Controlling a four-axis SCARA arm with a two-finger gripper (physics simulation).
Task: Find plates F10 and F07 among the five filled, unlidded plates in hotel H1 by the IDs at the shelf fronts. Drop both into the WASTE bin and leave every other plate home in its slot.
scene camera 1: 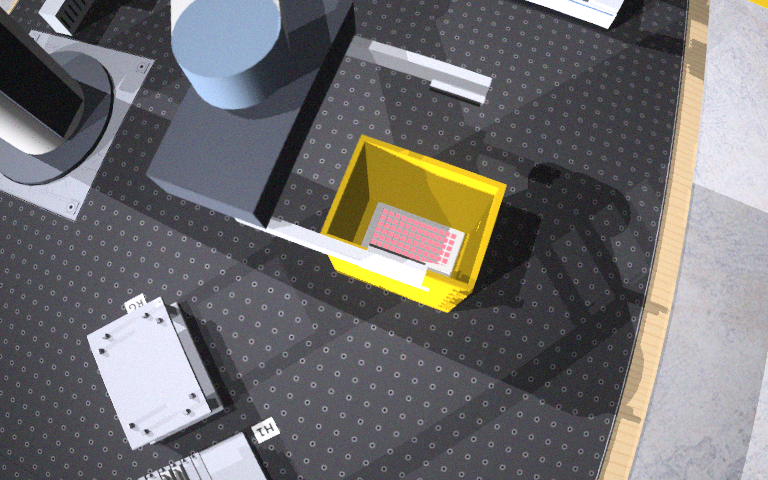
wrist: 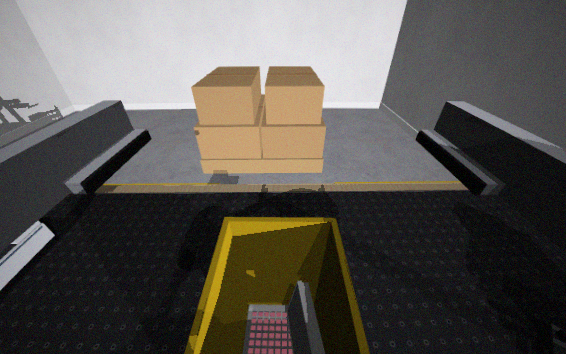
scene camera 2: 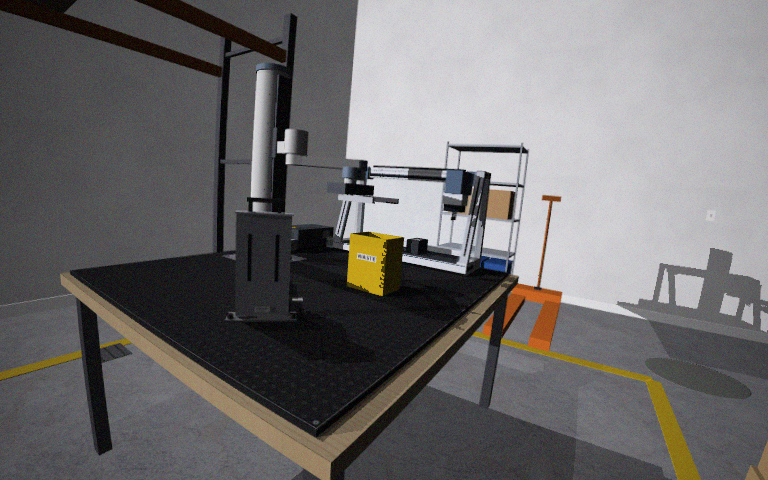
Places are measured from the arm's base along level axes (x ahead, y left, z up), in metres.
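Pixels of known places: gripper, fingertip midpoint: point(scene camera 1: 458, 177) point(wrist: 283, 119) point(scene camera 2: 386, 201); arm's base, link origin: point(scene camera 1: 52, 118).
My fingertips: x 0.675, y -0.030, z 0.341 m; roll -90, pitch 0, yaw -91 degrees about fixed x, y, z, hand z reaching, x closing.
Ahead of a thing's pixels: the offset from my fingertips to its top centre. "pt": to the spot under its first point.
The yellow WASTE bin @(dx -0.029, dy +0.004, dz -0.128 m) point(scene camera 1: 390, 288) point(scene camera 2: 362, 274) point(wrist: 214, 280) stands on the table. A plate with pink wells @(dx -0.025, dy +0.012, dz -0.308 m) point(scene camera 1: 413, 234) point(wrist: 269, 332) lies flat on its floor. A second grey slab, seemingly a plate on edge @(pt dx -0.005, dy -0.023, dz -0.233 m) point(wrist: 302, 315), stands steeply tilted inside at the right in the wrist view; scene camera 1's near finger covers that side. No ID is readable. My gripper point(scene camera 1: 453, 183) point(scene camera 2: 385, 200) point(wrist: 283, 119) is open and empty above the bin, one finger over each side. Hotel H1 point(scene camera 1: 229, 461) point(scene camera 2: 263, 249) shows partly in scene camera 1; its plate IDs are not visible.
The flat stand marked RG @(dx -0.291, dy -0.270, dz -0.258 m) point(scene camera 1: 150, 376) is beside H1. A white gantry frame point(scene camera 2: 474, 226) stands behind the bin, and its base @(pt dx +0.135, dy +0.480, dz -0.299 m) point(scene camera 1: 589, 14) shows at scene camera 1's top right. Stacked cartons point(wrist: 292, 105) sit on the floor beyond the table's wooden edge point(scene camera 1: 656, 283).
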